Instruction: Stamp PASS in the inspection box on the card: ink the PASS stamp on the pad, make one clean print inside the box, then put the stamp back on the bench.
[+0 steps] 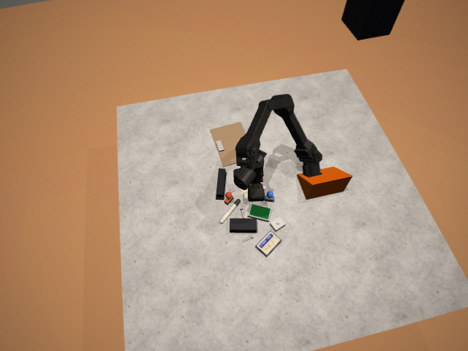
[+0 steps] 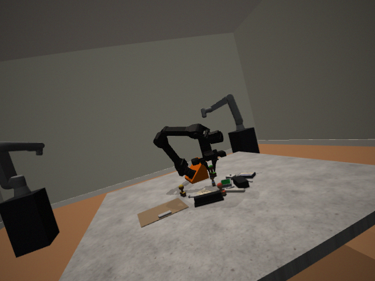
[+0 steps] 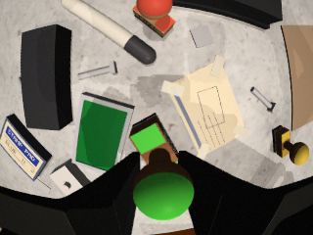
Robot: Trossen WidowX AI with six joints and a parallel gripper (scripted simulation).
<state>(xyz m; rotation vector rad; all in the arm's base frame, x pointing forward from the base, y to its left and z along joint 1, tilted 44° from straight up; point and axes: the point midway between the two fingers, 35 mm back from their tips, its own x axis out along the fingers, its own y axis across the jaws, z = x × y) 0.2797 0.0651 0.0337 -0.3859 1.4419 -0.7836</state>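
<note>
Now: gripper tip 100 mm above the cream card, 60 mm to the left of it and 10 mm past it. Round my gripper tip: green ink pad: 90 mm below, 70 mm to the left, 10 mm behind; green-knobbed stamp: right at my gripper tip; blue stamp: 80 mm below, 70 mm behind, 20 mm to the left.
</note>
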